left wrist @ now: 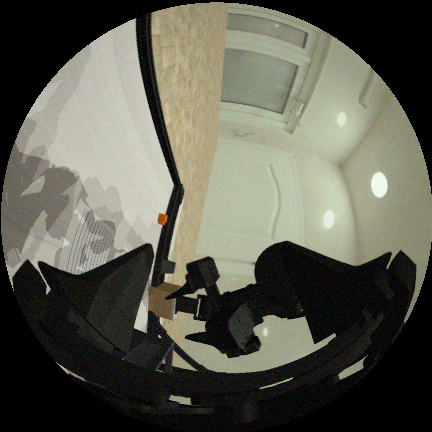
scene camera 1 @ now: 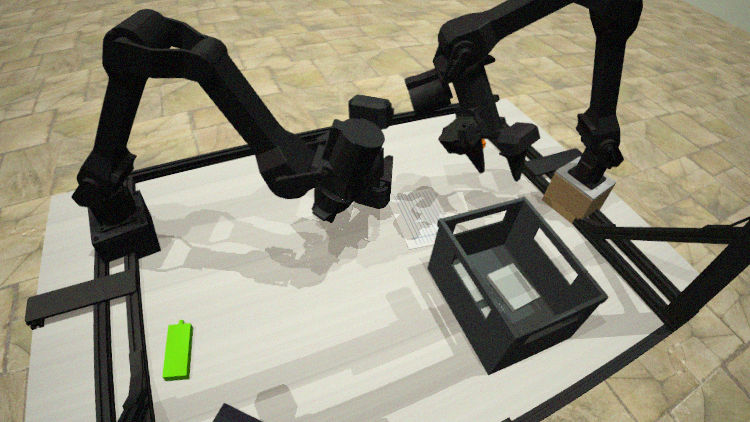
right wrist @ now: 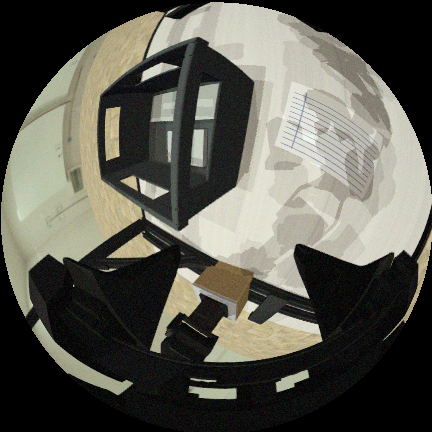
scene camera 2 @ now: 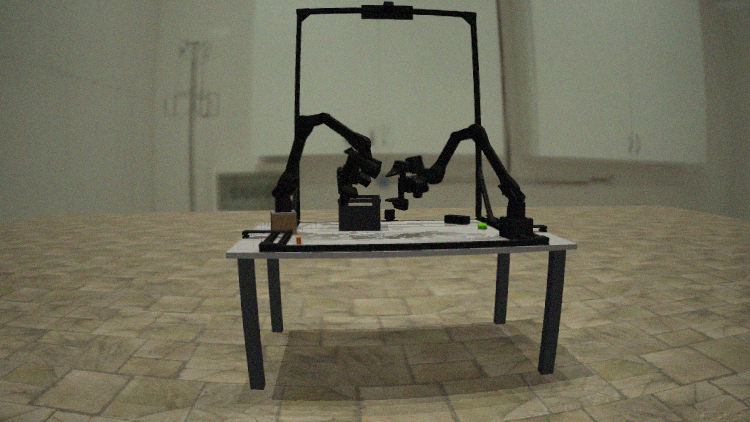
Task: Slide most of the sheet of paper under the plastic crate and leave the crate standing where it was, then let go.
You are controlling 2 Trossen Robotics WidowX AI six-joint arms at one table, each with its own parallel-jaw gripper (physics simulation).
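Note:
The white ruled sheet of paper [scene camera 1: 418,216] [left wrist: 89,241] [right wrist: 327,142] lies flat on the table, apart from the dark grey plastic crate [scene camera 1: 457,309] [scene camera 2: 359,217] [right wrist: 235,125]. The crate stands upright, with openings in its walls and floor. My right gripper [scene camera 1: 499,174] [left wrist: 175,318] [right wrist: 239,251] is open and empty, in the air near the crate and the brown box. My left gripper [scene camera 2: 387,187] [left wrist: 217,249] is open and empty, raised above the table on the other side of the paper. In scene camera 2 the paper cannot be made out.
A brown box [scene camera 1: 563,194] [scene camera 2: 283,221] [right wrist: 225,282] sits at the right arm's base. A small orange object [scene camera 1: 483,142] [scene camera 2: 298,239] [left wrist: 162,219] is near the rail. A green block [scene camera 1: 177,350] [scene camera 2: 481,225] and a black block [scene camera 2: 456,218] lie toward the left arm's side.

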